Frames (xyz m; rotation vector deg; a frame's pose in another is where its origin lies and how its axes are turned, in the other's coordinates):
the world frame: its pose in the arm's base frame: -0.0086 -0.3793 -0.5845 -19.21 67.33 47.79
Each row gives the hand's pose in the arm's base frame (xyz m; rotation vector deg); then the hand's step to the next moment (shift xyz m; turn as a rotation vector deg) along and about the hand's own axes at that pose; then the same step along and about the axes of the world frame.
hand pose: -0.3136 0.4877 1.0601 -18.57 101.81 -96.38
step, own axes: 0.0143 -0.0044 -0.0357 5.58 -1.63 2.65
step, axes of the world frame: 0.0044 0.0368 -0.0111 -2.72 -1.56 -5.57
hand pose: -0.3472 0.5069 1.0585 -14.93 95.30 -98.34
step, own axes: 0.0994 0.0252 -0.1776 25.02 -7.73 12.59
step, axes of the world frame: 0.0838 0.1618 -0.0941 -12.83 -7.52 -24.96
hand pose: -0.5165 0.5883 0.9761 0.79 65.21 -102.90
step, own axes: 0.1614 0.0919 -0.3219 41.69 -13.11 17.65
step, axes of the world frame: 0.3068 0.1269 -0.1669 -19.12 -10.09 -41.88
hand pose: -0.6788 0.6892 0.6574 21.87 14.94 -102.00
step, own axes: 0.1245 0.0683 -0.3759 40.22 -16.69 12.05
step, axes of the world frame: 0.3728 -0.1239 -0.0845 -13.53 -6.28 -42.65
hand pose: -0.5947 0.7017 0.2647 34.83 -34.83 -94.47
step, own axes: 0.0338 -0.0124 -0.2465 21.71 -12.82 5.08
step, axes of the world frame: 0.1748 -0.1775 0.0037 -4.04 -2.48 -25.28
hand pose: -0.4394 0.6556 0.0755 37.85 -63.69 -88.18
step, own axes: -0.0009 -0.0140 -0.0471 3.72 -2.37 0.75
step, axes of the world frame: 0.0284 -0.0400 0.0025 -0.52 -0.51 -4.41
